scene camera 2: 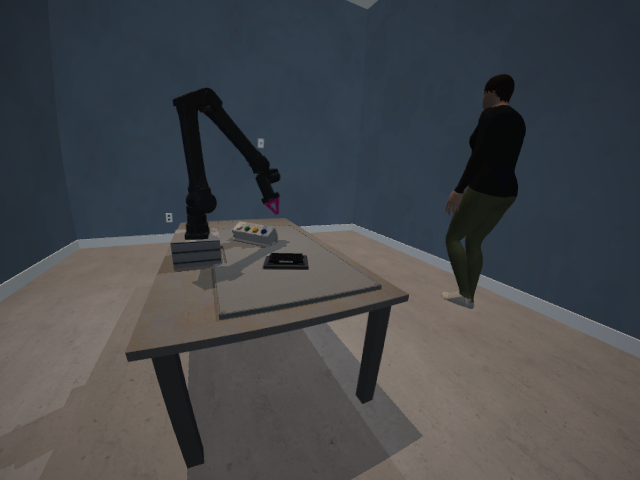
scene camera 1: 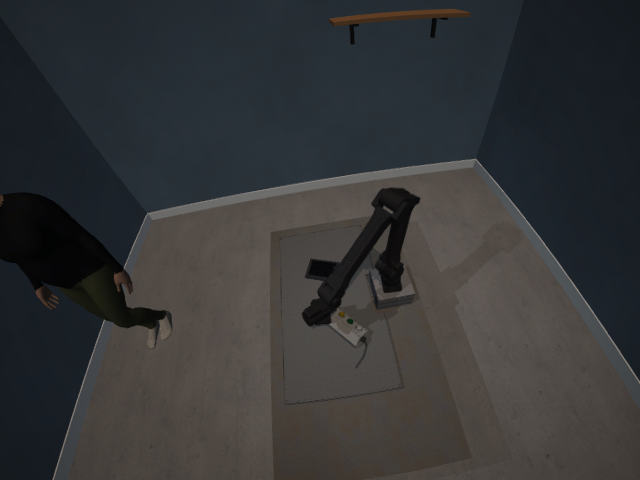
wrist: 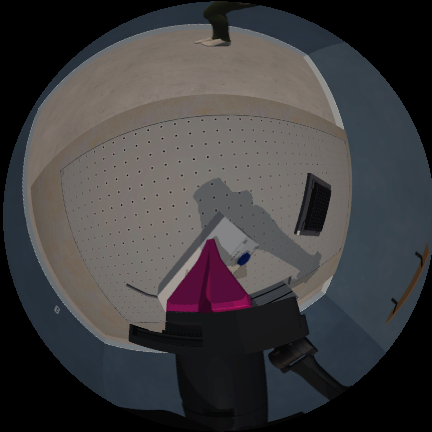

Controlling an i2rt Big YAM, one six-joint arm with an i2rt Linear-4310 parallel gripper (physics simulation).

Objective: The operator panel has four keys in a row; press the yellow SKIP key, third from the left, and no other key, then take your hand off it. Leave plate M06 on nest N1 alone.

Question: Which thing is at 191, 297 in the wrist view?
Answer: My gripper.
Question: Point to a black keypad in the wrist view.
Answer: At 319, 199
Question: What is my gripper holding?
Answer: Nothing.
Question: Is my gripper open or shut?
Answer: Shut.
